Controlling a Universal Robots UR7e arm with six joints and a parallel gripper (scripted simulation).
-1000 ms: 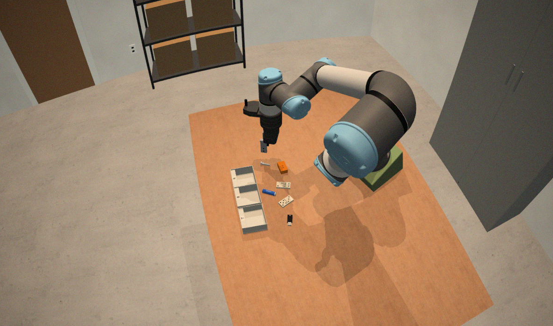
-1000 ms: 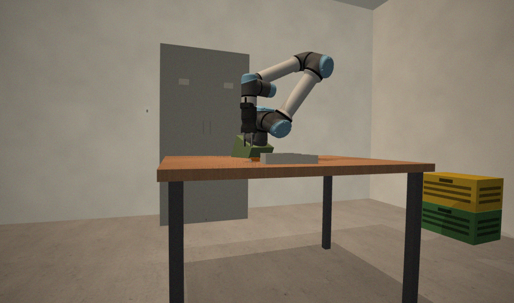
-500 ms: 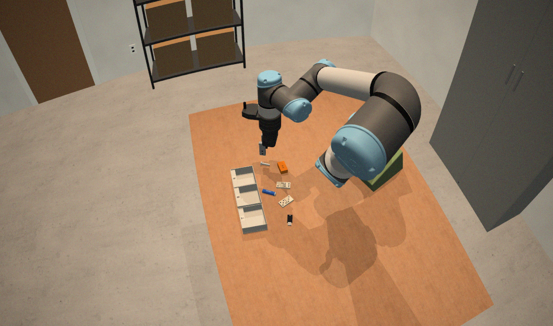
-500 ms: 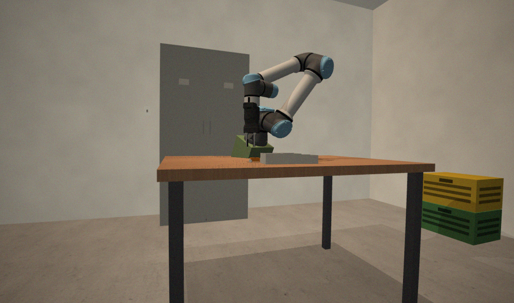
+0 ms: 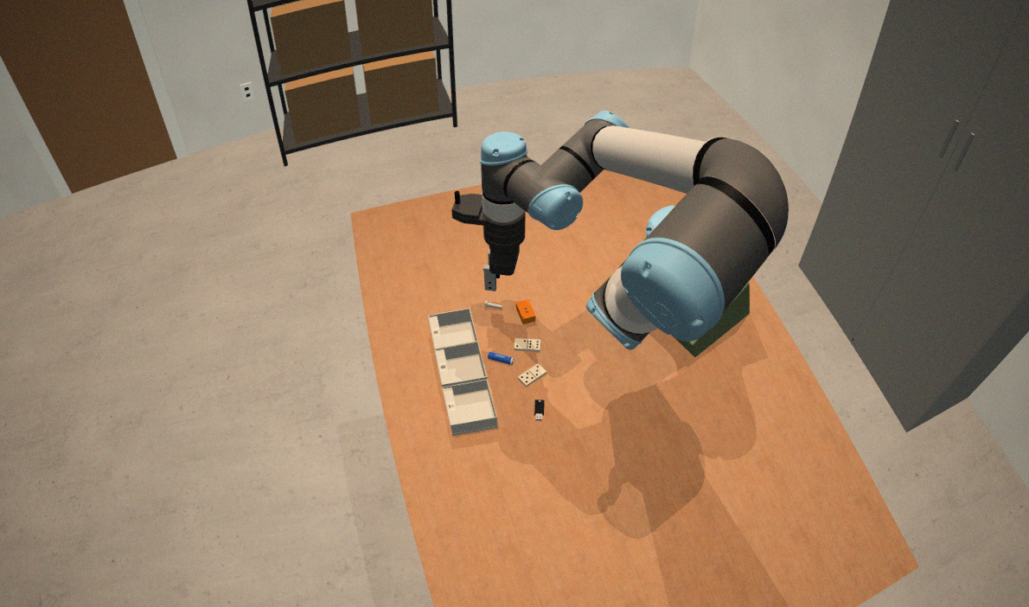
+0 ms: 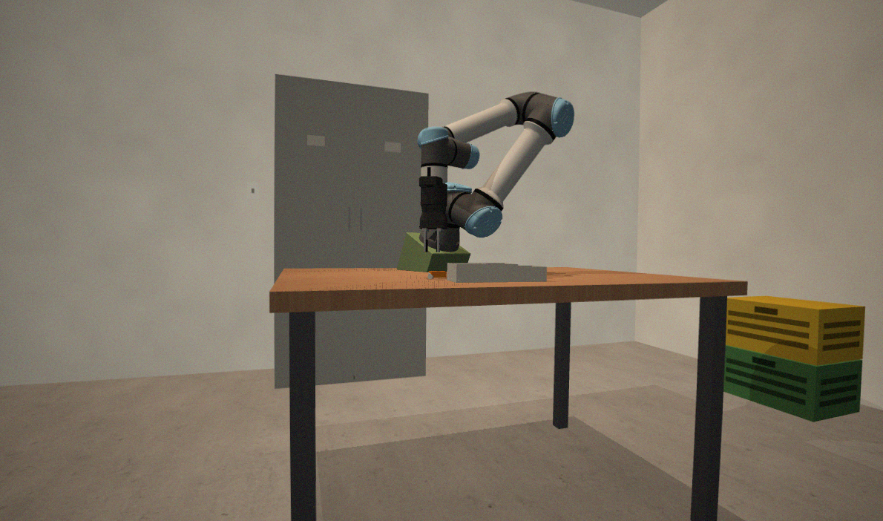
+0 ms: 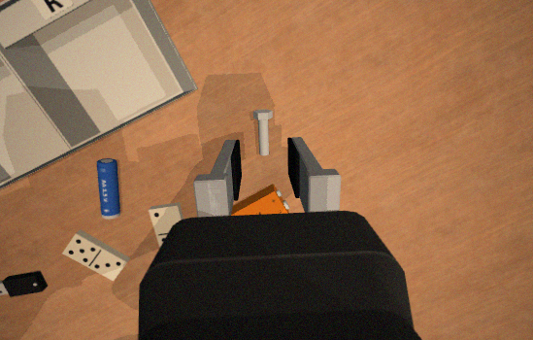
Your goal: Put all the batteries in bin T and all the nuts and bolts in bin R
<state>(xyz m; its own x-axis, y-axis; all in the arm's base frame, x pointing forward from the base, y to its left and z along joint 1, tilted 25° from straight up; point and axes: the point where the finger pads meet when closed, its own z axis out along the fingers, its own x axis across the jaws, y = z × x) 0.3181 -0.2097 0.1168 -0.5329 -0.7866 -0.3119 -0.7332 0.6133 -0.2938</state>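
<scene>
The grey bolt lies 9 cm below my hand. Round my hand: blue cylindrical battery 13 cm to the left, 8 cm below, 4 cm ahead; orange 9 V battery 8 cm below, 5 cm behind, 3 cm to the left; grey bin row 13 cm to the left, 12 cm ahead, 7 cm below.
</scene>
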